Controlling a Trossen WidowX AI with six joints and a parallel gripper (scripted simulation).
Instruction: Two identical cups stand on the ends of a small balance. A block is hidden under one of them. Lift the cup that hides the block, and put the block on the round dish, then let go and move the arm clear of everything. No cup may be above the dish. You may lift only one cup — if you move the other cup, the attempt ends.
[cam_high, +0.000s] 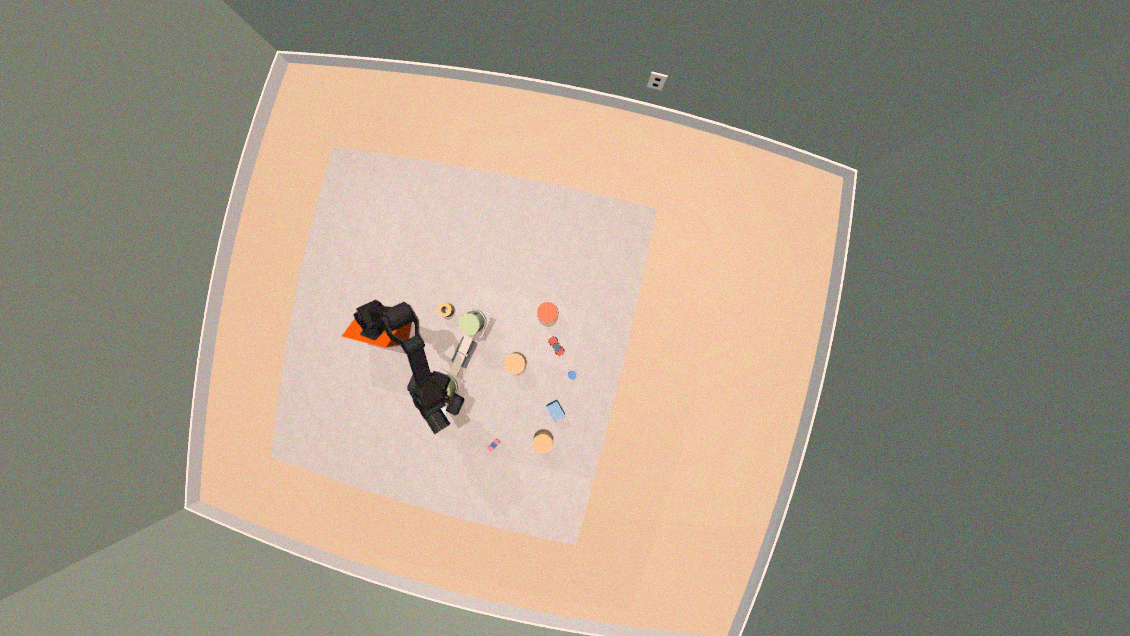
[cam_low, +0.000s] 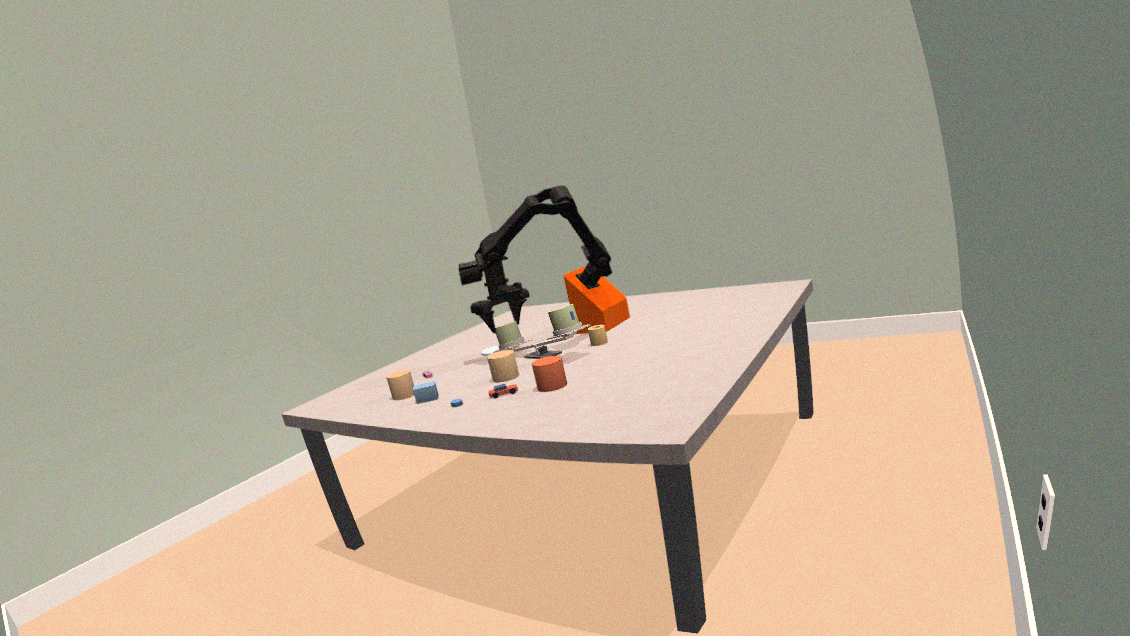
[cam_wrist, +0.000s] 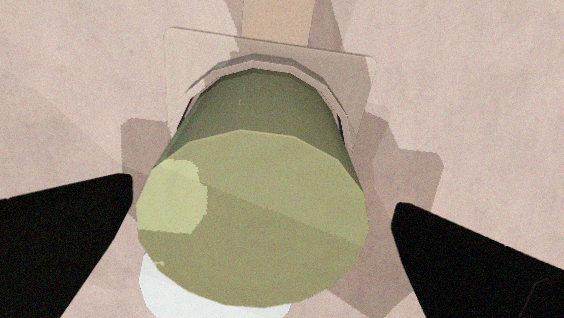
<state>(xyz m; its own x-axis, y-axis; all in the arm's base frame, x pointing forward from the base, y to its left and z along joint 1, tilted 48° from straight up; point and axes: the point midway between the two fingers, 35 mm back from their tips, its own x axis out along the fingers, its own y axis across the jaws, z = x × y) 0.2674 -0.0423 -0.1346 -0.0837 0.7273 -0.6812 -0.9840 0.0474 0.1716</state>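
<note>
My gripper tip is 4 cm above the green block. The rest, counted from my gripper tip: yellow ring 8 cm behind, 26 cm to the left, 5 cm below; then white round dish 4 cm behind, 10 cm to the right, 8 cm below; then pink piece 21 cm ahead, 16 cm to the right, 7 cm below.
</note>
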